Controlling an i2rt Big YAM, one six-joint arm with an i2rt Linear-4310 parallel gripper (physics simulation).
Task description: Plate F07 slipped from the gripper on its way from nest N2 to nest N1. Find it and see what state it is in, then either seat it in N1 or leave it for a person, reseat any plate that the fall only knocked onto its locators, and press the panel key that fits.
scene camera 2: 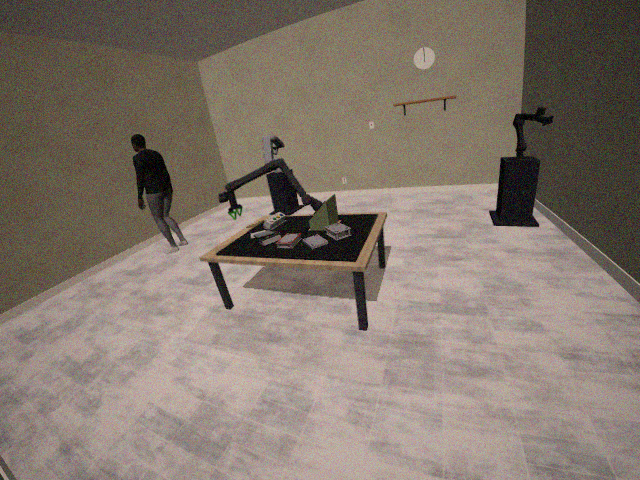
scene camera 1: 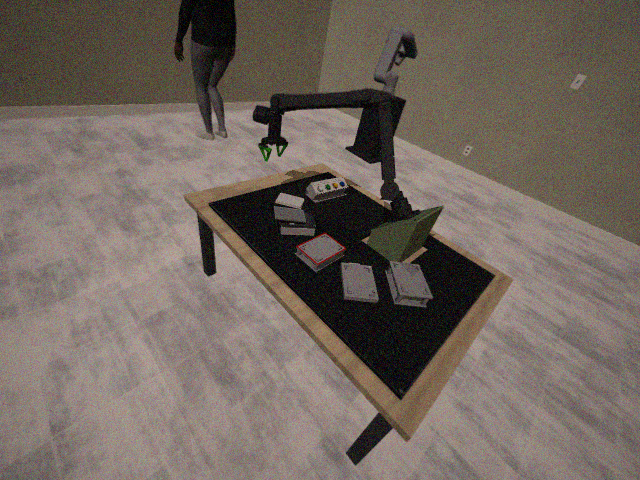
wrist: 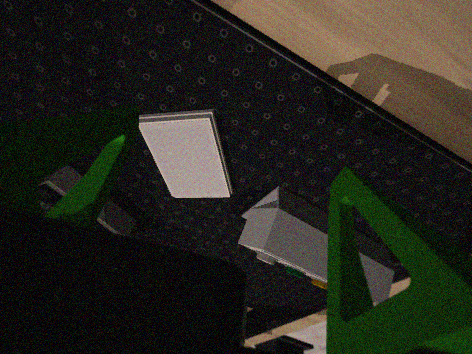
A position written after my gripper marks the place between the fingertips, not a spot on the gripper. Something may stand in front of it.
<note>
My gripper [wrist: 242, 147] is open, holding nothing. Further things: a button box [wrist: 282, 227] and a dark holder [wrist: 53, 188].
</note>
